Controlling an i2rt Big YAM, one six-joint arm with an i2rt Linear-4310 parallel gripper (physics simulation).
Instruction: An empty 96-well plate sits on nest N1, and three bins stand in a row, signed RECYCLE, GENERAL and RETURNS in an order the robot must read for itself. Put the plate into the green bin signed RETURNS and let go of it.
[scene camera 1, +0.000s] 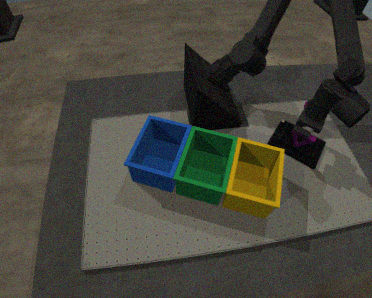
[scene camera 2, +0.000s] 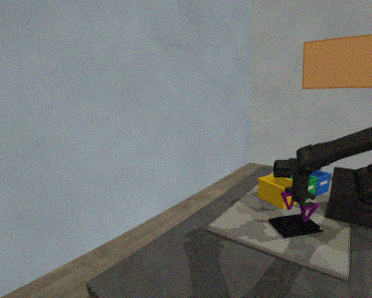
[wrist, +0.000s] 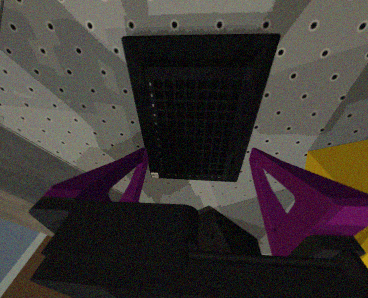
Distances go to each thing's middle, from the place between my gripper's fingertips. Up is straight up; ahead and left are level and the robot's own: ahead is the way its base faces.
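Labels:
Here is the black 96-well plate (wrist: 196, 107), and at this moment my hand is 3 cm above it and 1 cm to the right of it.

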